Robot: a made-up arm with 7 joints. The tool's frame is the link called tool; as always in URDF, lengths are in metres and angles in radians. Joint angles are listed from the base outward.
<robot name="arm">
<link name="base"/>
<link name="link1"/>
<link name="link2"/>
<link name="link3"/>
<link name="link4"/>
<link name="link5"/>
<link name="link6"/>
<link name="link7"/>
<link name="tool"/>
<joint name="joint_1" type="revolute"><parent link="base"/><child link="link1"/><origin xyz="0.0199 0.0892 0.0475" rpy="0.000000 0.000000 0.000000"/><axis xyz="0 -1 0"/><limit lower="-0.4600" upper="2.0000"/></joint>
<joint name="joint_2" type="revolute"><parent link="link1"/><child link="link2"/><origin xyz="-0.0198 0.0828 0.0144" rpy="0.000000 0.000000 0.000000"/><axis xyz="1 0 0"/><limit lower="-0.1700" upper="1.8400"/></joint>
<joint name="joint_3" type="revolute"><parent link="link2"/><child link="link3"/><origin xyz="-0.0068 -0.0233 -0.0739" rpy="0.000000 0.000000 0.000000"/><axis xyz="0 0 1"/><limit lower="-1.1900" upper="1.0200"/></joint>
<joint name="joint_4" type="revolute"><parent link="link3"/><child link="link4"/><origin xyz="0.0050 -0.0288 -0.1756" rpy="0.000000 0.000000 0.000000"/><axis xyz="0 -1 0"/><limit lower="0.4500" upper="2.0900"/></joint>
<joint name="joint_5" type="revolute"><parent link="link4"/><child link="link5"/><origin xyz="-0.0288 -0.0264 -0.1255" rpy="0.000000 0.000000 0.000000"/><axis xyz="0 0 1"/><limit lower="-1.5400" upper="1.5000"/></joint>
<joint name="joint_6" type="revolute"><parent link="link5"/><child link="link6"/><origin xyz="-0.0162 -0.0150 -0.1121" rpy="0.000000 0.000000 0.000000"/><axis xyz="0 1 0"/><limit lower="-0.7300" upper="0.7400"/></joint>
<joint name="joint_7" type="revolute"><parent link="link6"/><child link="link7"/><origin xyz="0.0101 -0.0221 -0.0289" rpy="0.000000 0.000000 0.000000"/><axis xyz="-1 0 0"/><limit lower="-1.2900" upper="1.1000"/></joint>
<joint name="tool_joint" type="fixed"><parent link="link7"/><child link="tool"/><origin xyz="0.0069 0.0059 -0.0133" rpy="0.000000 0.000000 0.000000"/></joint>
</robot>
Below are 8 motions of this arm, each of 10 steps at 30 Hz.
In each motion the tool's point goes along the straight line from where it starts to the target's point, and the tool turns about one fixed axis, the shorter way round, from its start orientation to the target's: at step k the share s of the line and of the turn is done. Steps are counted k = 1, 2, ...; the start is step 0. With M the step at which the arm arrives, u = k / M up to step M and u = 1 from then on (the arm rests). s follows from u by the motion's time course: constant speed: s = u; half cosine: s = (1 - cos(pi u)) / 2; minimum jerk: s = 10 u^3 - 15 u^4 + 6 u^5.
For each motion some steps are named. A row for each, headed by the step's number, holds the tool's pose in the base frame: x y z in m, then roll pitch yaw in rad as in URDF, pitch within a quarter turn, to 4 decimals.
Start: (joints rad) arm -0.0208 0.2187 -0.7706 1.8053 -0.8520 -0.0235 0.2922
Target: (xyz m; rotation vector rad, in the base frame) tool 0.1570 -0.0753 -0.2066 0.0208 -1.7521 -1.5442
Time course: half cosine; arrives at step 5
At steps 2, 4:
2: 0.1461 -0.0605 -0.2241 1.4214 -0.5701 -2.4674
4: 0.1554 -0.0731 -0.2092 1.5012 -0.5619 -2.5186

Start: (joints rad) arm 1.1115 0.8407 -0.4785 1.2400 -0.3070 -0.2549 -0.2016
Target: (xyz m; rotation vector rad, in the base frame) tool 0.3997 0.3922 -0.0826 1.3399 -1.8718 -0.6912
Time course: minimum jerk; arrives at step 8
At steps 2, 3, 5, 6, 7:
2: 0.4357 0.3086 0.0073 2.3583 -0.1304 -1.9787
3: 0.4288 0.3246 -0.0099 2.3363 -0.1547 -1.9416
5: 0.4107 0.3665 -0.0550 2.2741 -0.2143 -1.8414
6: 0.4039 0.3825 -0.0722 2.2486 -0.2354 -1.8018
7: 0.4003 0.3907 -0.0810 2.2352 -0.2458 -1.7814

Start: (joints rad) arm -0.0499 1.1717 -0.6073 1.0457 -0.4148 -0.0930 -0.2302
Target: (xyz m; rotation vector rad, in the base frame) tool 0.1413 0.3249 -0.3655 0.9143 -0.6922 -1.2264
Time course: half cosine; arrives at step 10
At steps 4, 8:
4: 0.1234 0.4216 -0.3287 1.0275 0.1308 -1.4451
8: 0.1387 0.3390 -0.3601 1.0613 0.0457 -1.3622

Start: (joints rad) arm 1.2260 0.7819 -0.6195 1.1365 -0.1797 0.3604 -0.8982
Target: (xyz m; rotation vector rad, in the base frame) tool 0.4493 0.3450 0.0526 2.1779 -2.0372 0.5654
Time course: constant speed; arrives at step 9
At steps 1, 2, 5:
1: 0.4628 0.3054 0.0201 2.8976 -0.4896 -1.5045
2: 0.4611 0.3103 0.0242 2.9532 -0.4723 -1.5124
5: 0.4561 0.3252 0.0363 3.1162 -0.4186 -1.5292

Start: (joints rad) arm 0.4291 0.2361 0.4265 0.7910 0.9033 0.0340 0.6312
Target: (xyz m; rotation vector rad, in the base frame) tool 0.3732 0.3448 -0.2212 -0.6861 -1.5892 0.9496
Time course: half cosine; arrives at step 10
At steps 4, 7, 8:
4: 0.3727 0.2928 -0.2431 -1.7512 -0.6036 1.8012
7: 0.3730 0.3284 -0.2281 -1.6836 -0.5544 1.8232
8: 0.3731 0.3372 -0.2244 -1.6670 -0.5425 1.8291

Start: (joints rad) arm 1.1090 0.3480 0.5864 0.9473 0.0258 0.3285 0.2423
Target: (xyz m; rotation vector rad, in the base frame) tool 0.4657 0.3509 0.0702 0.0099 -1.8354 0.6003
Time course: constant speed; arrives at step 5
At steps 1, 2, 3, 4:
1: 0.4678 0.3442 0.0514 -2.1478 -1.1342 2.5003
2: 0.4672 0.3459 0.0561 -2.1308 -1.1259 2.4902
3: 0.4667 0.3476 0.0608 -2.1143 -1.1176 2.4806
4: 0.4662 0.3492 0.0655 -2.0983 -1.1092 2.4715

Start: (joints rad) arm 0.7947 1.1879 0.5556 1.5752 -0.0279 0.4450 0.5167
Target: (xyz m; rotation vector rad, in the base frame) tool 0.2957 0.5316 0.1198 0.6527 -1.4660 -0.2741
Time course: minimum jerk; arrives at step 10
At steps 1, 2, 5, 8, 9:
1: 0.2442 0.4674 0.2030 2.3805 -0.6935 -1.7162
2: 0.2468 0.4706 0.1989 2.3508 -0.7108 -1.7084
5: 0.2697 0.4992 0.1618 2.0522 -0.8544 -1.5986
8: 0.2927 0.5278 0.1247 1.6753 -0.9643 -1.4014
9: 0.2953 0.5310 0.1205 1.6276 -0.9734 -1.3734

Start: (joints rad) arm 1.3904 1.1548 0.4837 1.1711 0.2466 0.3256 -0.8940
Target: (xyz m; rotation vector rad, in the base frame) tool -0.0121 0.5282 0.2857 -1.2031 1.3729 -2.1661
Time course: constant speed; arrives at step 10
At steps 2, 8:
2: 0.1438 0.5326 0.2560 -1.6402 -0.6095 -2.4994
8: 0.0269 0.5293 0.2783 -1.4247 -0.5297 -2.3735

